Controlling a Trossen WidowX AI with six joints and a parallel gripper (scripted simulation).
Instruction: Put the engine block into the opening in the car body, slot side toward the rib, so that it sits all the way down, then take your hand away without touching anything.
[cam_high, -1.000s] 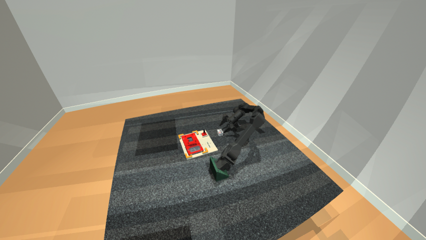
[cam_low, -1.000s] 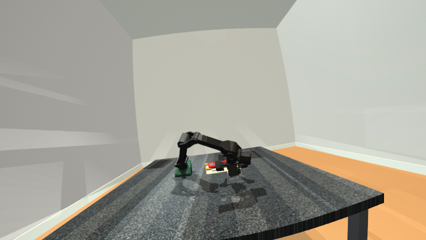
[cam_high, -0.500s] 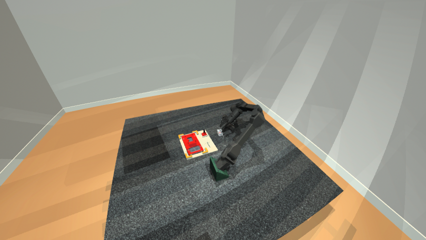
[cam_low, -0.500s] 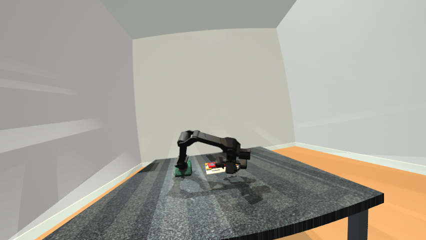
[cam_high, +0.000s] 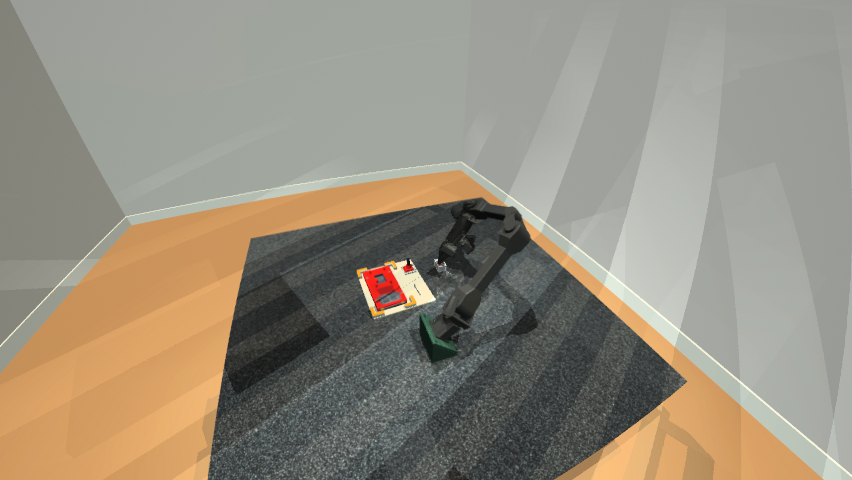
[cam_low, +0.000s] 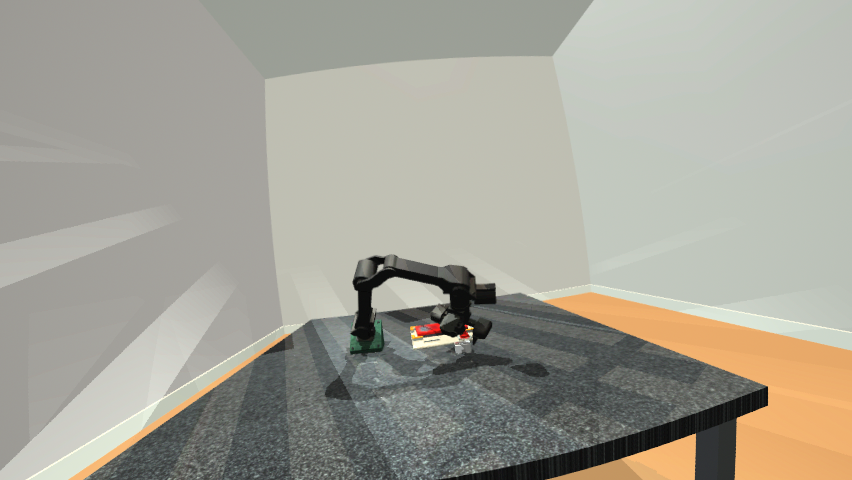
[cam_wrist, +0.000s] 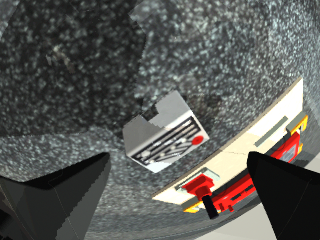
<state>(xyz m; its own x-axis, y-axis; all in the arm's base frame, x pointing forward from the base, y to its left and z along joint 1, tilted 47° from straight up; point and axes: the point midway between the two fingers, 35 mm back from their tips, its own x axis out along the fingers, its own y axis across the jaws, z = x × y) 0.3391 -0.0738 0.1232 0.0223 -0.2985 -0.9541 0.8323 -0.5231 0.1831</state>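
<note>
Right now the grey engine block is 30 mm below my gripper tip.
</note>
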